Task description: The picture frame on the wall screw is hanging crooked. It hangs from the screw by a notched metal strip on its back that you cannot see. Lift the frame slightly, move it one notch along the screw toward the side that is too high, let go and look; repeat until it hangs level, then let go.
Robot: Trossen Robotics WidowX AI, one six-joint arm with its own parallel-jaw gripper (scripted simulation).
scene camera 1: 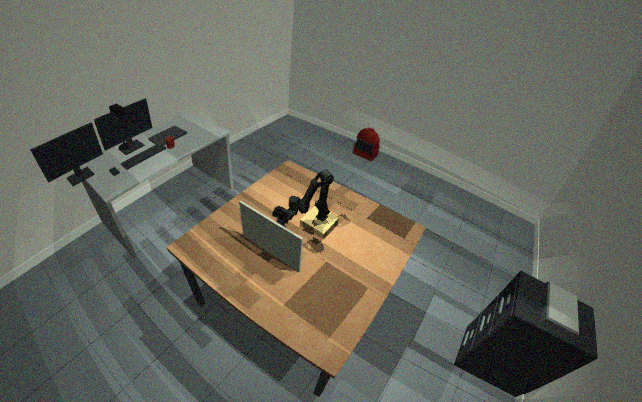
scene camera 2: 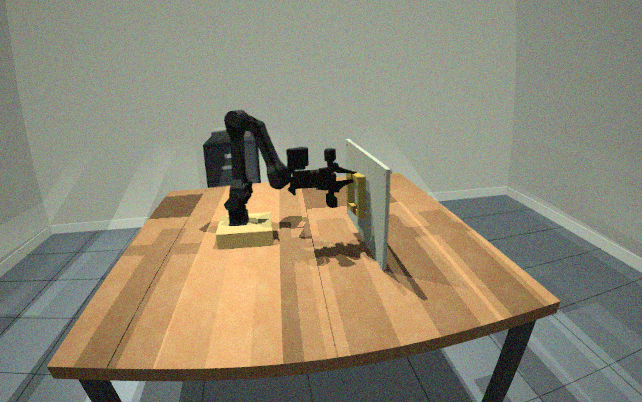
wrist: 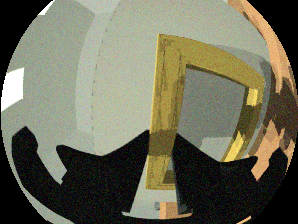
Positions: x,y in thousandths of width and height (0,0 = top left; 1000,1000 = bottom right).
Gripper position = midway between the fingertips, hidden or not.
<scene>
The gripper (scene camera 2: 555,439) carries a yellow picture frame (scene camera 2: 555,479). Also in view: a grey wall panel (wrist: 411,404).
The gripper is seen too in the wrist view (wrist: 539,605). Scene camera 1 does not show the yellow picture frame, which is hidden by the grey wall panel.
</scene>
